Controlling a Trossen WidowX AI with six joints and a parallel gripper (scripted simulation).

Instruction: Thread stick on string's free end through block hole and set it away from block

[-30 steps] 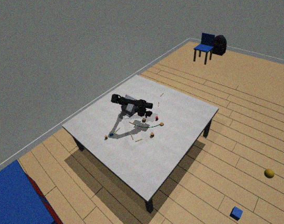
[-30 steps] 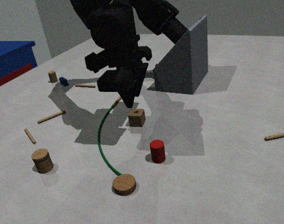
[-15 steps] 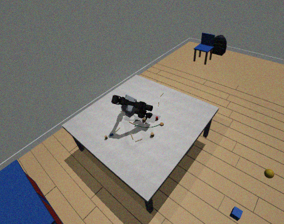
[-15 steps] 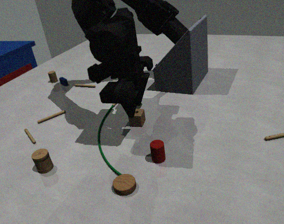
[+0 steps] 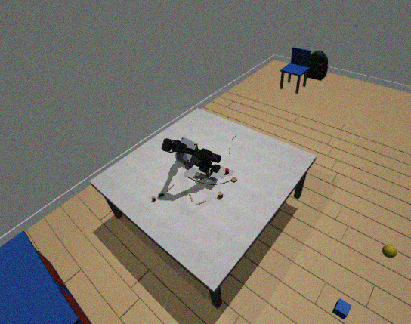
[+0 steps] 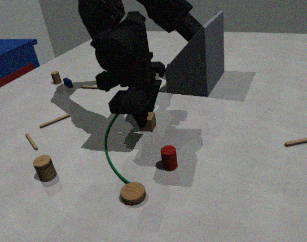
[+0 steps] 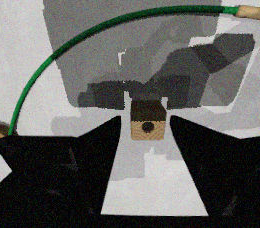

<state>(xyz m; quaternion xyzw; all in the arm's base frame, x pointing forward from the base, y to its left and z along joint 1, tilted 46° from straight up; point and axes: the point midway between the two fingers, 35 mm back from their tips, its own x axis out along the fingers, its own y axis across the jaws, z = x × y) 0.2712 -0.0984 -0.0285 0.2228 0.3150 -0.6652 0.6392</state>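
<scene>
My gripper tip is 110 mm short of the red cylinder and 90 mm to the right of it. Round my gripper tip: blue piece: 170 mm behind, 340 mm to the right, 10 mm below; wooden block: right at my gripper tip; round wooden button: 190 mm ahead, 60 mm to the left, 10 mm below.
</scene>
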